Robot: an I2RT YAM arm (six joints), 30 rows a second.
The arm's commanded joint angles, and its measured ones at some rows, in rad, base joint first. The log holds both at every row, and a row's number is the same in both.
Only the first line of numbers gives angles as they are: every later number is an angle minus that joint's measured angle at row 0.
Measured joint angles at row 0:
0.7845, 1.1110, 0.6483, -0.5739, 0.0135, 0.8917
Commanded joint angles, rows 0 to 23:
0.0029, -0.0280, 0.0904, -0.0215, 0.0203, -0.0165
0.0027, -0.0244, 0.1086, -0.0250, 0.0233, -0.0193
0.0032, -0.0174, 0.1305, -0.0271, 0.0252, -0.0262
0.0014, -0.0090, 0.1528, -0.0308, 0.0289, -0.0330
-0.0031, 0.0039, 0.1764, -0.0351, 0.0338, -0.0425
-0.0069, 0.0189, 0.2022, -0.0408, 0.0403, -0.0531
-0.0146, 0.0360, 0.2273, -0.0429, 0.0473, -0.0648
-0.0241, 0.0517, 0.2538, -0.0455, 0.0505, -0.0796
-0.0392, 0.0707, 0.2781, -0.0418, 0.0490, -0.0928
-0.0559, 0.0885, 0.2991, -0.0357, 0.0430, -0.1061
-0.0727, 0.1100, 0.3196, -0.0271, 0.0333, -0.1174
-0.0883, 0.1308, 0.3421, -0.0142, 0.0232, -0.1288
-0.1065, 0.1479, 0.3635, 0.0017, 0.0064, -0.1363
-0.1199, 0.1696, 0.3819, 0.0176, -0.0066, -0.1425
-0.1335, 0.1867, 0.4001, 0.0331, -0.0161, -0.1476
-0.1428, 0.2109, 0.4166, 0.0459, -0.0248, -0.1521
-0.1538, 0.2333, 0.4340, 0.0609, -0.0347, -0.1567
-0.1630, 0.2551, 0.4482, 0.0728, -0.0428, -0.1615
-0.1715, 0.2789, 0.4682, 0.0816, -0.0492, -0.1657
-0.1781, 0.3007, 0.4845, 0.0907, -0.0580, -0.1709
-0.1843, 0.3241, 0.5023, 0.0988, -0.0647, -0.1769
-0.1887, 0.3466, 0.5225, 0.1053, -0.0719, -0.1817
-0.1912, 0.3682, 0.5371, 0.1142, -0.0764, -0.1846
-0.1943, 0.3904, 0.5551, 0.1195, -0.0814, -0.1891
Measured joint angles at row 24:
-0.1862, 0.3590, 0.4925, 0.0438, -0.0412, -0.1473
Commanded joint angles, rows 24 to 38:
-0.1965, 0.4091, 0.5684, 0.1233, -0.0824, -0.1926
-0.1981, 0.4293, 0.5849, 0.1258, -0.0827, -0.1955
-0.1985, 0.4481, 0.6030, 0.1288, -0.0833, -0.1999
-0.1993, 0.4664, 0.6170, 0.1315, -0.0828, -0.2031
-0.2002, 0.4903, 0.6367, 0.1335, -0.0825, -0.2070
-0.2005, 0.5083, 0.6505, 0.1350, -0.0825, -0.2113
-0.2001, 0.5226, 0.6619, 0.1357, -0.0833, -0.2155
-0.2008, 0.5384, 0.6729, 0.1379, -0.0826, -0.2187
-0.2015, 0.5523, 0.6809, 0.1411, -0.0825, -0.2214
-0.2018, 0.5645, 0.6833, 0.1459, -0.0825, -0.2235
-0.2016, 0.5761, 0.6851, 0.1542, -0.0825, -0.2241
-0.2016, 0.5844, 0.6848, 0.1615, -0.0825, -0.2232
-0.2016, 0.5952, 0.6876, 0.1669, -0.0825, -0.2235
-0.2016, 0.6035, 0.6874, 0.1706, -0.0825, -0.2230
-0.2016, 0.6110, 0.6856, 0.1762, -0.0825, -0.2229
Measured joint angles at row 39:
-0.1968, 0.5940, 0.6523, 0.1217, -0.0694, -0.2010
